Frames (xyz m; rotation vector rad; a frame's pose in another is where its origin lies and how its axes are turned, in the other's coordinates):
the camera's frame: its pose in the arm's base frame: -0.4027 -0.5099 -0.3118 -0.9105 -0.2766 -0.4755
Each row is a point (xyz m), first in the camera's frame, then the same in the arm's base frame.
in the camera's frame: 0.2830 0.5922 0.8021
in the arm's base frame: 0.1161 0.3682 -0.1275
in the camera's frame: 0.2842 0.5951 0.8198
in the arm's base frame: 0.1181 0.3837 -0.1186
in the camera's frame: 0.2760 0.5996 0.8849
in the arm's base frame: 0.1113 0.4409 -0.0869
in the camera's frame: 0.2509 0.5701 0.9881
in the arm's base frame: 0.0716 0.5158 -0.0165
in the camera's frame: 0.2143 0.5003 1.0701
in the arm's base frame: 0.0023 0.5559 0.0643
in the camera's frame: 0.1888 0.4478 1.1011
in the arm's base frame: -0.0472 0.5607 0.1078
